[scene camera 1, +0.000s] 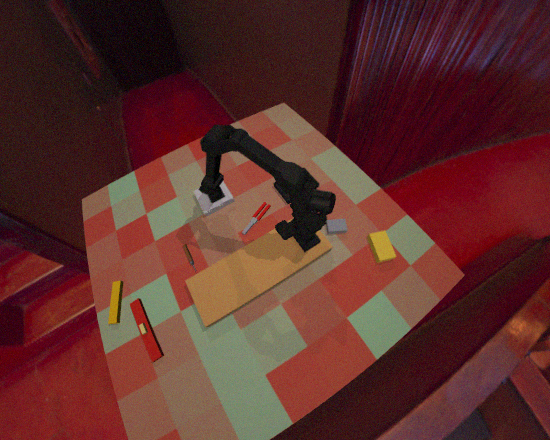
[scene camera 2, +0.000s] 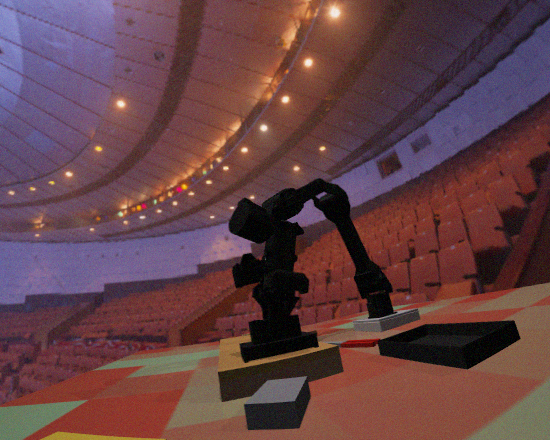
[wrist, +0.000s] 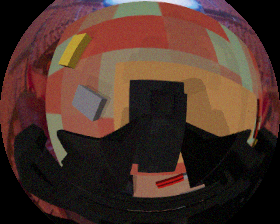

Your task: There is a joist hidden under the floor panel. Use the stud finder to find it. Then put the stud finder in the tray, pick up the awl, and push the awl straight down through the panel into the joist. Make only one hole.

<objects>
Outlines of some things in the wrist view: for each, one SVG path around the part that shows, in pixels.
A stud finder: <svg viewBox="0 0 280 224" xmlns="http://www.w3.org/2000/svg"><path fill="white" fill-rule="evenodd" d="M130 79L129 122L139 117L137 147L132 164L137 164L137 172L175 172L177 159L180 157L182 137L184 137L186 124L187 93L184 91L184 82L162 81L162 79Z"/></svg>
A grey block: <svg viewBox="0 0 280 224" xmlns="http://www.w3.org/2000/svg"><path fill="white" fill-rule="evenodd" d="M79 84L71 104L76 109L79 109L82 114L85 114L90 121L96 121L96 119L99 119L107 99L92 91L89 87Z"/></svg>
</objects>
